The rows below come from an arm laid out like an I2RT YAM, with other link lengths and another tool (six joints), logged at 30 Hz.
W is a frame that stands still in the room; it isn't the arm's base.
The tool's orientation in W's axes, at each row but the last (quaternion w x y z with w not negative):
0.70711, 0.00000, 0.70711, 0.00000
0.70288, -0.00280, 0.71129, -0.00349
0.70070, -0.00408, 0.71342, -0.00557
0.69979, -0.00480, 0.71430, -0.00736
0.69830, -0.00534, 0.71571, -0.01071
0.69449, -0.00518, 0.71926, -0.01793
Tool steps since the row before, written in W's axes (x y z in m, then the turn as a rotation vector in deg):
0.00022, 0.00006, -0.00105, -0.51, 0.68, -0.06
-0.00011, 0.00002, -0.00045, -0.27, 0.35, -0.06
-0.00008, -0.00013, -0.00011, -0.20, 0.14, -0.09
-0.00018, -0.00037, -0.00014, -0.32, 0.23, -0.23
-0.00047, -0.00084, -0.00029, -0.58, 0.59, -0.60
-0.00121, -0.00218, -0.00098, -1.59, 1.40, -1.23
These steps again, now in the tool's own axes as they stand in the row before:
0.00105, 0.00006, 0.00022, 0.06, 0.68, -0.51
0.00045, 0.00002, -0.00010, 0.06, 0.35, -0.27
0.00011, -0.00013, -0.00008, 0.09, 0.14, -0.20
0.00015, -0.00037, -0.00018, 0.23, 0.23, -0.32
0.00032, -0.00084, -0.00046, 0.60, 0.60, -0.57
0.00109, -0.00217, -0.00113, 1.24, 1.41, -1.57

